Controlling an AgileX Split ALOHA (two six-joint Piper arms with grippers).
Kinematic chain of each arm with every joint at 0, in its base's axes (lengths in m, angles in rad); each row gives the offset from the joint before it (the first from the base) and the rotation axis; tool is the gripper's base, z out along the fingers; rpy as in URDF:
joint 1: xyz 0 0 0.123 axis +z
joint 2: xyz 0 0 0 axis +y
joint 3: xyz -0.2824 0 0.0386 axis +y
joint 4: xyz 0.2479 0 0.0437 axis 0.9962 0 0.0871
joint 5: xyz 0 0 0 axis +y
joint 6: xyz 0.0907 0 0.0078 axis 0.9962 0 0.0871
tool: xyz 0 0 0 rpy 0 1.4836 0
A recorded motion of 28 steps. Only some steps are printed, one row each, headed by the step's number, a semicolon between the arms.
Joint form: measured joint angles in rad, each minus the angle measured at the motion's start. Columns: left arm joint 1, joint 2, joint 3, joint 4, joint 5, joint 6; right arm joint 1, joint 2, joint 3, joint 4, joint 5, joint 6.
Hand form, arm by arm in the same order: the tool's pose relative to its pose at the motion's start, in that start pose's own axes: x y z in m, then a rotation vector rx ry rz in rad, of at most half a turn. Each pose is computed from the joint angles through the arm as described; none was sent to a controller.
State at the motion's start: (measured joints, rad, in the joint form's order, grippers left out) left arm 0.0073 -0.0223 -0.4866 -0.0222 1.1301 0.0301; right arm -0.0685 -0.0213 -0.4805 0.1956 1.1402 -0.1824
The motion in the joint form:
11: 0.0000 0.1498 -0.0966 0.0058 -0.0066 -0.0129; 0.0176 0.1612 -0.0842 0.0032 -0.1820 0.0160
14: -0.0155 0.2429 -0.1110 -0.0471 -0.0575 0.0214; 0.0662 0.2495 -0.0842 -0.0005 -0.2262 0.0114
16: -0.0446 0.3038 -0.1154 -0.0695 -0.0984 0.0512; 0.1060 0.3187 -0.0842 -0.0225 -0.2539 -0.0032
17: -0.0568 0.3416 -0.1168 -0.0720 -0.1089 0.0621; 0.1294 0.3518 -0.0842 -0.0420 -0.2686 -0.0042
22: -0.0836 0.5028 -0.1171 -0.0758 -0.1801 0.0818; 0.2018 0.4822 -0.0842 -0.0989 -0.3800 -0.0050
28: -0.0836 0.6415 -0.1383 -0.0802 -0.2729 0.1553; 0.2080 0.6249 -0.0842 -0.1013 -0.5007 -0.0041
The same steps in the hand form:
11: -0.0309 0.0011 -0.0021 -0.0046 0.0467 -0.0113; -0.0449 -0.0059 0.0015 0.0076 -0.1038 0.0225
14: -0.0458 -0.0029 0.0096 0.0552 0.0727 0.0031; -0.0548 -0.0082 0.0155 -0.0300 -0.0590 0.0066
16: -0.0546 -0.0054 0.0190 0.0983 0.0867 0.0335; -0.0609 -0.0101 0.0275 -0.0464 -0.0149 -0.0319
17: -0.0581 -0.0061 0.0254 0.1110 0.1120 0.0481; -0.0635 -0.0109 0.0334 -0.0513 0.0056 -0.0536
22: -0.0711 -0.0091 0.0559 0.1344 0.2007 0.0735; -0.0773 -0.0117 0.0584 -0.0641 0.0289 -0.1200
28: -0.0868 -0.0106 0.0820 0.1396 0.2210 0.1365; -0.0891 -0.0120 0.0879 -0.0601 0.0517 -0.1164

